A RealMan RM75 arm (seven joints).
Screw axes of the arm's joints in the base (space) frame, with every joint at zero. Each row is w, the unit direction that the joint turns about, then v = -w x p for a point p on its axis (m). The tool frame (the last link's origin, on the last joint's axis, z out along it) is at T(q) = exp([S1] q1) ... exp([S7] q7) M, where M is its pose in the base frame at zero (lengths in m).
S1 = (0, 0, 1, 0.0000, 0.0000, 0.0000)
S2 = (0, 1, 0, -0.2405, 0.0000, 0.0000)
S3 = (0, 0, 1, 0.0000, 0.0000, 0.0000)
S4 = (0, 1, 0, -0.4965, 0.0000, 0.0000)
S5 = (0, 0, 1, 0.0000, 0.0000, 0.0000)
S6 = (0, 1, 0, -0.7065, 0.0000, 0.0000)
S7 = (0, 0, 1, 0.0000, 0.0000, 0.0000)
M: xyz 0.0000 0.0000 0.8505 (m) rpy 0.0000 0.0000 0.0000 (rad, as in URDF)
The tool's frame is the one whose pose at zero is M.
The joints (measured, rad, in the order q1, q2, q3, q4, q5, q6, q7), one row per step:
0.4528 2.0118 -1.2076 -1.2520 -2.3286 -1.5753 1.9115
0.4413 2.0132 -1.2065 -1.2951 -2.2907 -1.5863 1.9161
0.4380 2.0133 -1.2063 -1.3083 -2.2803 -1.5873 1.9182
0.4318 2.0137 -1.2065 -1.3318 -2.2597 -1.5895 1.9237
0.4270 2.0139 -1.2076 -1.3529 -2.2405 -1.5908 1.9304
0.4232 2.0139 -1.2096 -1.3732 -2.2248 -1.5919 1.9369
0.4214 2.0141 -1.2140 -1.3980 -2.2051 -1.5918 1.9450
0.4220 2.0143 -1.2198 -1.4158 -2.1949 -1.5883 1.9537
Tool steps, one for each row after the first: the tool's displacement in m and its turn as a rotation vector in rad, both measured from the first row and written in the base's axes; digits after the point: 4 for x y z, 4 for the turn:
-0.0095 -0.0010 0.0036 0.0119 0.0336 0.0247
-0.0123 -0.0011 0.0050 0.0179 0.0423 0.0324
-0.0175 -0.0014 0.0071 0.0274 0.0601 0.0447
-0.0226 -0.0016 0.0089 0.0358 0.0765 0.0557
-0.0274 -0.0018 0.0106 0.0431 0.0892 0.0670
-0.0346 -0.0017 0.0123 0.0509 0.1049 0.0849
-0.0400 -0.0010 0.0132 0.0579 0.1124 0.0976

